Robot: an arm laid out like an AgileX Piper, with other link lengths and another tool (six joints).
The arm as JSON. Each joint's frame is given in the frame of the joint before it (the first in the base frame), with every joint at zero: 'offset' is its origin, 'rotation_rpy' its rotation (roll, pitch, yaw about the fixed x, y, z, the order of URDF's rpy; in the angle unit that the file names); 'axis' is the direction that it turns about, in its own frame. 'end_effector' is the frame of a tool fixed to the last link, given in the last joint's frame.
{
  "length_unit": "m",
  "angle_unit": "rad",
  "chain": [
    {
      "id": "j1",
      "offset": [
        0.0,
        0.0,
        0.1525
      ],
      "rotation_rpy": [
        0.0,
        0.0,
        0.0
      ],
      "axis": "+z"
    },
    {
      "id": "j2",
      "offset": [
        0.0,
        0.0,
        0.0
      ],
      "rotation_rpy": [
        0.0,
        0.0,
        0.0
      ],
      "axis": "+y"
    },
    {
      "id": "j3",
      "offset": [
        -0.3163,
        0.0,
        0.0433
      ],
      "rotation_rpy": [
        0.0,
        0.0,
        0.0
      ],
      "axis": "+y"
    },
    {
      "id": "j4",
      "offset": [
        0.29,
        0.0,
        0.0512
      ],
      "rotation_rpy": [
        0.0,
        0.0,
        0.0
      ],
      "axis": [
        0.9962,
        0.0,
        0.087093
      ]
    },
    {
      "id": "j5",
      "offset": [
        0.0,
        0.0,
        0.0
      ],
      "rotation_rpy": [
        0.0,
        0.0,
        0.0
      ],
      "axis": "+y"
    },
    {
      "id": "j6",
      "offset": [
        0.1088,
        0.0,
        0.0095
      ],
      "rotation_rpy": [
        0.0,
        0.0,
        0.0
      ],
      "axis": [
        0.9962,
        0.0,
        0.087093
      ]
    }
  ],
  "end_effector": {
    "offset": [
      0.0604,
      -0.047,
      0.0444
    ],
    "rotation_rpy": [
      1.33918,
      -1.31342,
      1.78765
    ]
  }
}
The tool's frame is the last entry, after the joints.
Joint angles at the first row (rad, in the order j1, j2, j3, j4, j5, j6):
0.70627 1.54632 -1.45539 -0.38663 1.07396 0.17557
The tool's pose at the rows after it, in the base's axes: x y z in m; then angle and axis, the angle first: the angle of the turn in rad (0 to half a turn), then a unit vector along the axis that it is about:
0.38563 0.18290 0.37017 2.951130 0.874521 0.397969 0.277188
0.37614 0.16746 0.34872 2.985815 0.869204 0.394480 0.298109
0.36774 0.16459 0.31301 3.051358 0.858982 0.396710 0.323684
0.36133 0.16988 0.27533 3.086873 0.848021 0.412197 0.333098
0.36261 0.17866 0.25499 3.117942 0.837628 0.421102 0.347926
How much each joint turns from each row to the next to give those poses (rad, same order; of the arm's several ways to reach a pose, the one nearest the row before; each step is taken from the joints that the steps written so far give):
-0.03898 -0.08467 0.14225 0.02774 -0.07884 0.00000
-0.03546 -0.07172 0.15692 0.01727 -0.14359 0.00002
-0.02513 -0.04043 0.17467 0.03576 -0.20864 -0.00420
-0.00116 0.00910 0.13043 0.00174 -0.16939 -0.00214
0.00000 0.03271 0.05786 -0.00401 -0.12997 0.00260

